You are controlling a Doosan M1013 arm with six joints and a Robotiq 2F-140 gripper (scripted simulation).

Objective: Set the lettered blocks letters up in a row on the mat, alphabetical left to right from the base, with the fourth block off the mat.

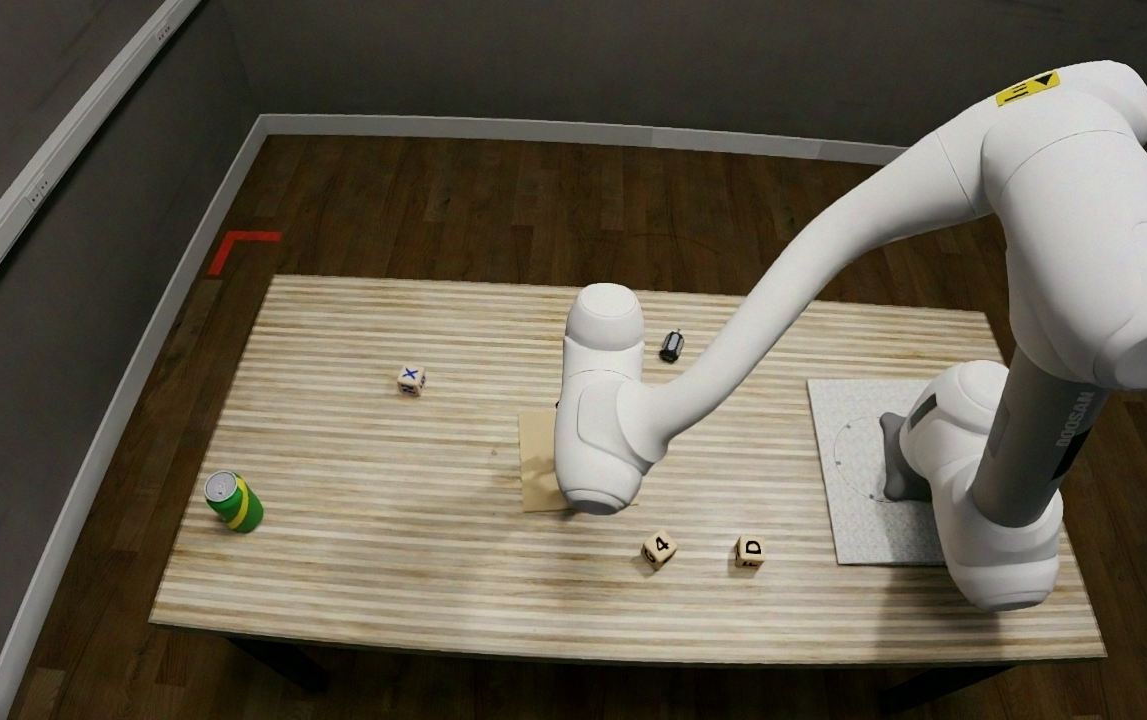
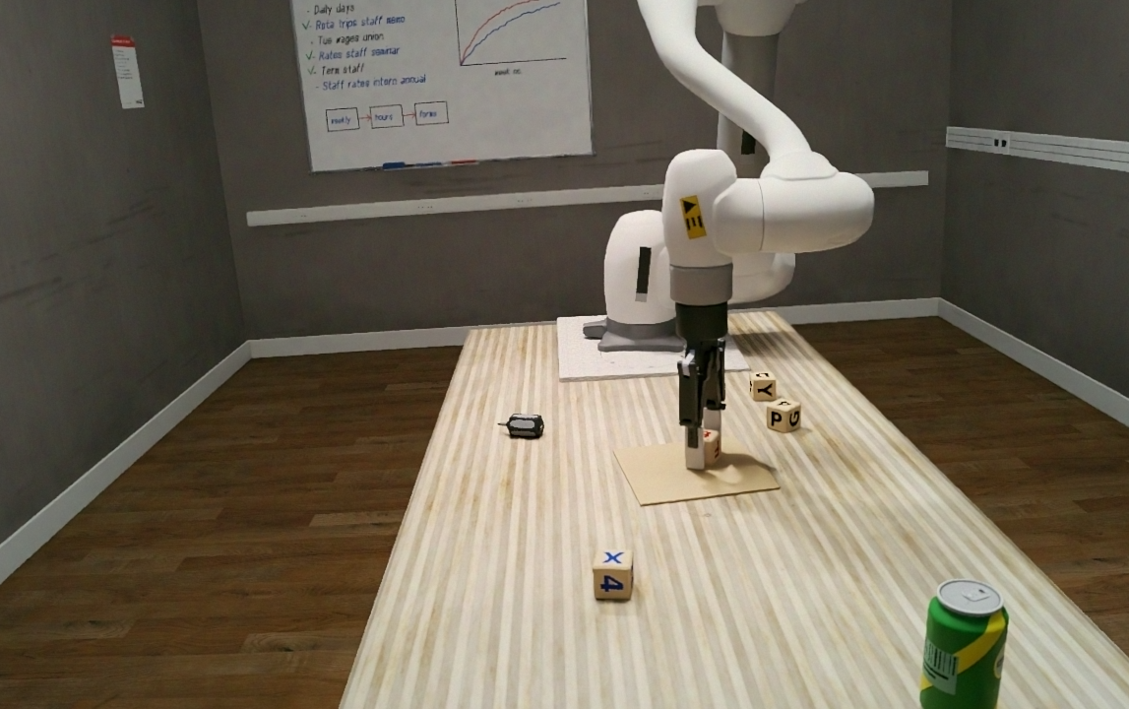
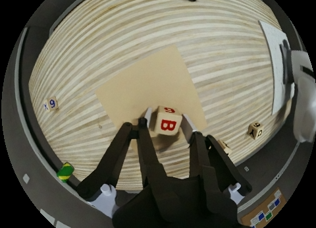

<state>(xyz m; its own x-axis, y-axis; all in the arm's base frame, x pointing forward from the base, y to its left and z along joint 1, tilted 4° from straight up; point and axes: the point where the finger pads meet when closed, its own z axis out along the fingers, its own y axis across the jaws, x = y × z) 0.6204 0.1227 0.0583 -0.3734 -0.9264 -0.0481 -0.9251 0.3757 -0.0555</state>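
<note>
Right now the tan mat is 3 cm below my hand, 3 cm ahead of it and 2 cm to the right of it. Round my hand: black object (30 cm to the right, 12 cm behind, 2 cm below).
</note>
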